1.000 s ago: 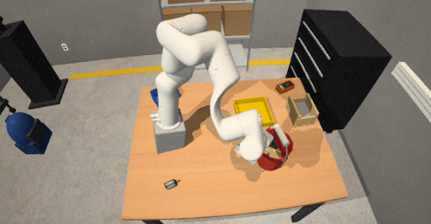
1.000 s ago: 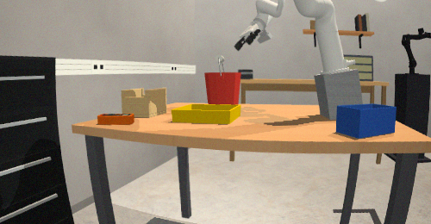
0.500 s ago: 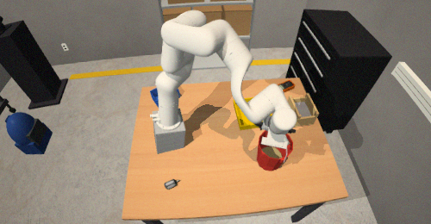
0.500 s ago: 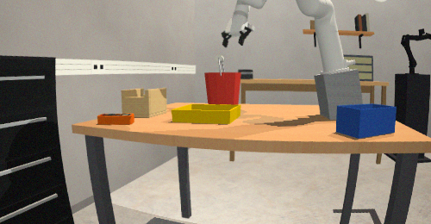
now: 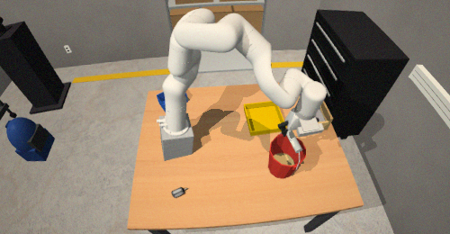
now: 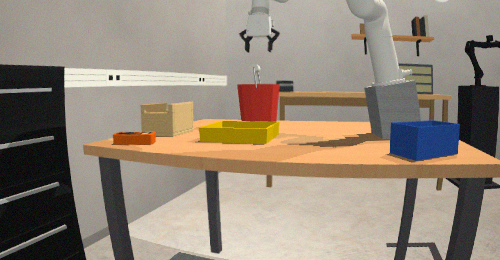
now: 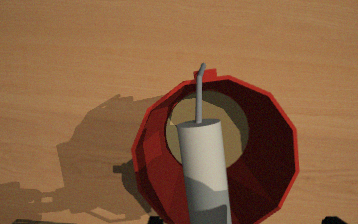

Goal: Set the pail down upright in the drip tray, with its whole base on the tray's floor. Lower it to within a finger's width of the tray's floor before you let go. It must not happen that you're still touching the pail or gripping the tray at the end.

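My hand is 10 mm short of the wire handle and 110 mm above it. The rest, counted from my hand: yellow drip tray (310 mm to the left, 300 mm below); red pail (10 mm ahead, 170 mm below); tan box (290 mm ahead, 240 mm to the left, 270 mm below).
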